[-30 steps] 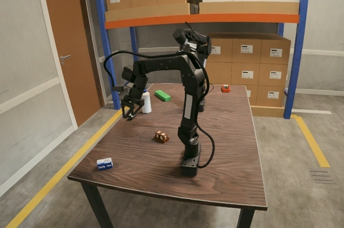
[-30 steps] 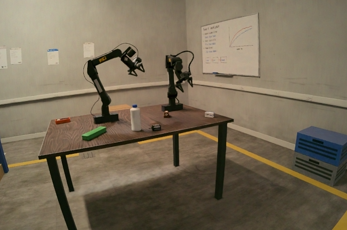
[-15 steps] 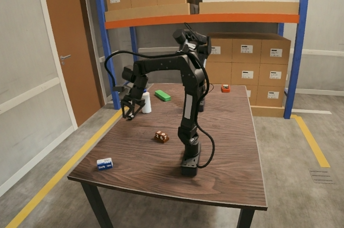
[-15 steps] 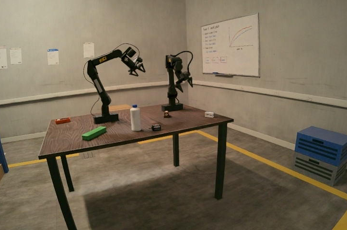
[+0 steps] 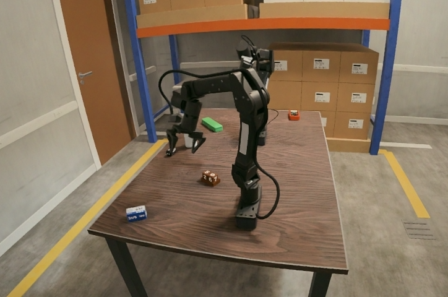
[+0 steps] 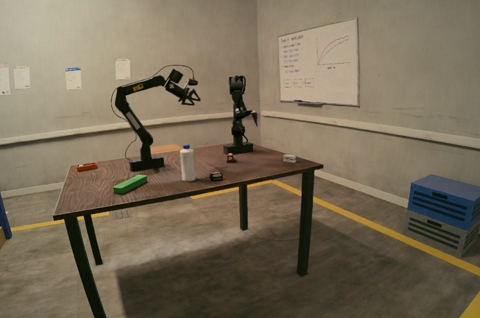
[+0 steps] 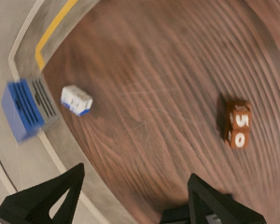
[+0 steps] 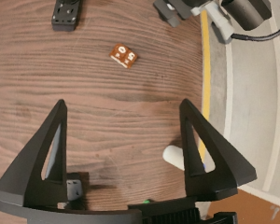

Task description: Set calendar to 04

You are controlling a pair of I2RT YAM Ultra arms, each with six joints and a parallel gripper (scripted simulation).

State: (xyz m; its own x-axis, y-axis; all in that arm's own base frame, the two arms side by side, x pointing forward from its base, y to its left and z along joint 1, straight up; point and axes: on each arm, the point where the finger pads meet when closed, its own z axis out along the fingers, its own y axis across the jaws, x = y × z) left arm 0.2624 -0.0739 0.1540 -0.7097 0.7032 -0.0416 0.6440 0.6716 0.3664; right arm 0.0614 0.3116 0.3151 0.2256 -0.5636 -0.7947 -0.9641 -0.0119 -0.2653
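Right now my left hand is 190 mm above the brown calendar tray, 90 mm to the left of it and 70 mm past it. Also, from my left hand: black item (330 mm to the right, 190 mm ahead, 180 mm below).
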